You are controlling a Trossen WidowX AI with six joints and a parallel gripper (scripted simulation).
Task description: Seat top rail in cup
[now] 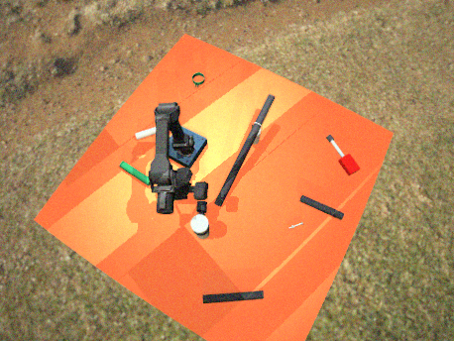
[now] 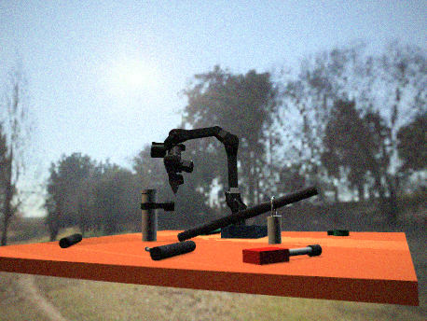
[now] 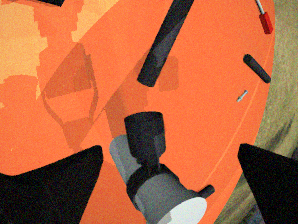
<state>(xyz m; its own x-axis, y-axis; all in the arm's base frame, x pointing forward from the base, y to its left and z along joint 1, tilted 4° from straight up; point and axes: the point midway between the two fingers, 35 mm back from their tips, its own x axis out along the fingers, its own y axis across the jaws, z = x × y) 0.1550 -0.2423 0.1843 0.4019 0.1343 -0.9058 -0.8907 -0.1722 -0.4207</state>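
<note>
Right now the dark rail-end cup is 20 mm ahead of my gripper tip, 20 mm to the right of it and 70 mm below it. From my gripper tip the other things lie so: green cylinder: 350 mm behind, 60 mm to the left, 200 mm below; white cylinder: 390 mm behind, 270 mm to the left, 200 mm below; small pin: 430 mm ahead, 80 mm to the left, 210 mm below.
</note>
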